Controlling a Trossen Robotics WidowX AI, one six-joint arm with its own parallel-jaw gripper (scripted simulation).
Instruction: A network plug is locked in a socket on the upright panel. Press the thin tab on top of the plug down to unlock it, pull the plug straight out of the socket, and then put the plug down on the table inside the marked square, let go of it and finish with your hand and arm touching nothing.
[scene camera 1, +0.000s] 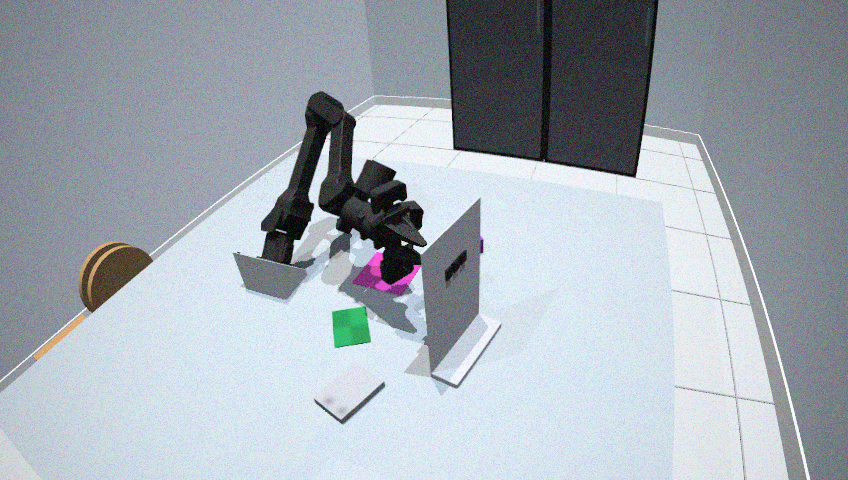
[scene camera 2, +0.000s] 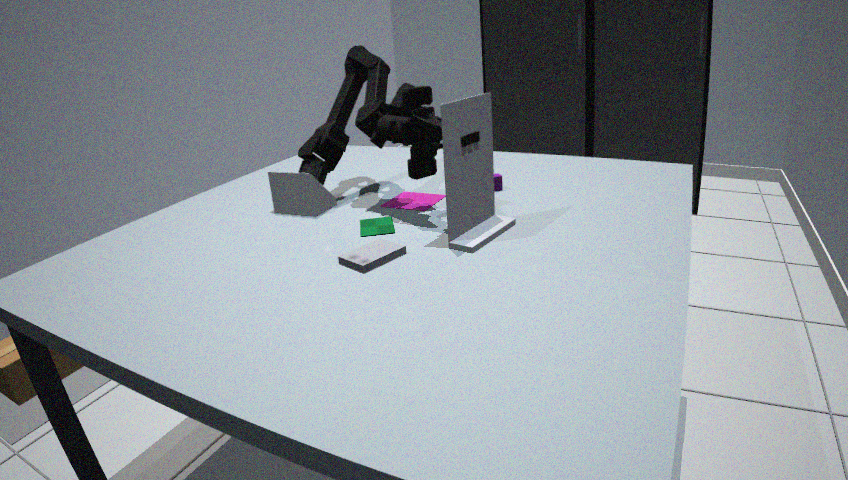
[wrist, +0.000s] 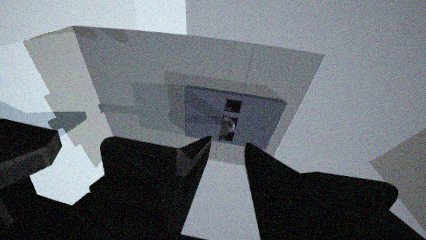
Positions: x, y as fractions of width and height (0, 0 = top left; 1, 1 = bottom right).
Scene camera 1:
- gripper: 0.50, 0.53
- flat grey slab: 0.41, 0.83
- magenta square: 0.44, 0.58
